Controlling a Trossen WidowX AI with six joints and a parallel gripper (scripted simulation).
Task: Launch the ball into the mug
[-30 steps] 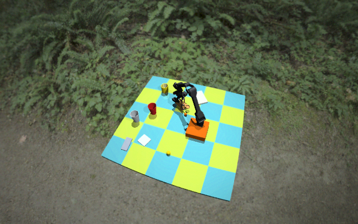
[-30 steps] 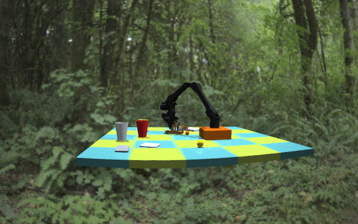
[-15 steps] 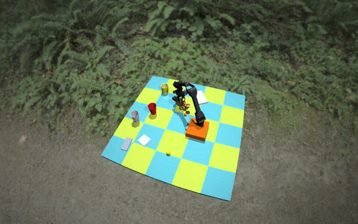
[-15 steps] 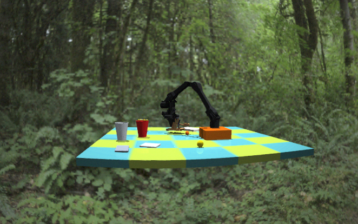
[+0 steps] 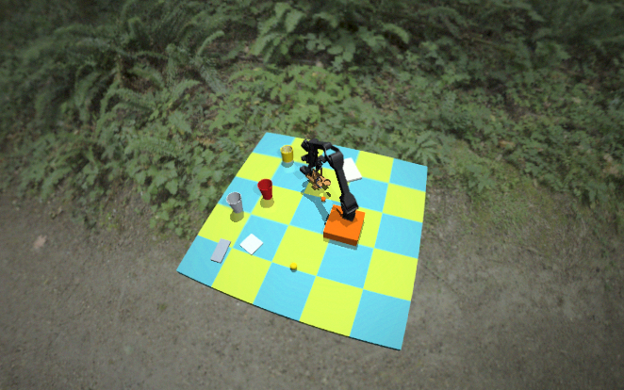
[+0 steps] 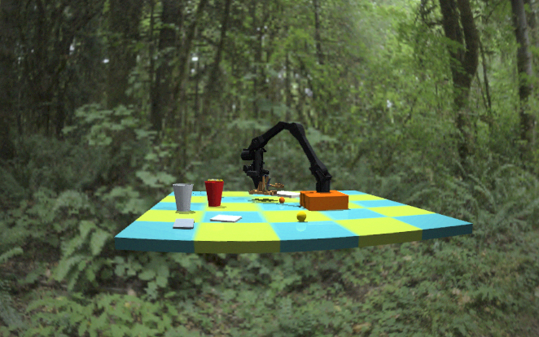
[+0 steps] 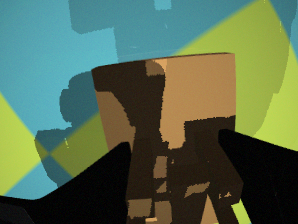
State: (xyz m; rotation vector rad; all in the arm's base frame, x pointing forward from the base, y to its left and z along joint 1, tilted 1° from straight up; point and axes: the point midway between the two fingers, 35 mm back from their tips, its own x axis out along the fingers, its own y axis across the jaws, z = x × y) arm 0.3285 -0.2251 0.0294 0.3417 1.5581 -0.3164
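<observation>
My gripper tip is now 120 mm past the orange ball, 130 mm to the right of it and 50 mm above it. Also, from my gripper tip: wooden catapult 60 mm behind, 40 mm to the left, 20 mm above; then yellow mug 260 mm ahead, 110 mm to the right, 40 mm below; then red mug 220 mm ahead, 240 mm to the left, 30 mm below.
</observation>
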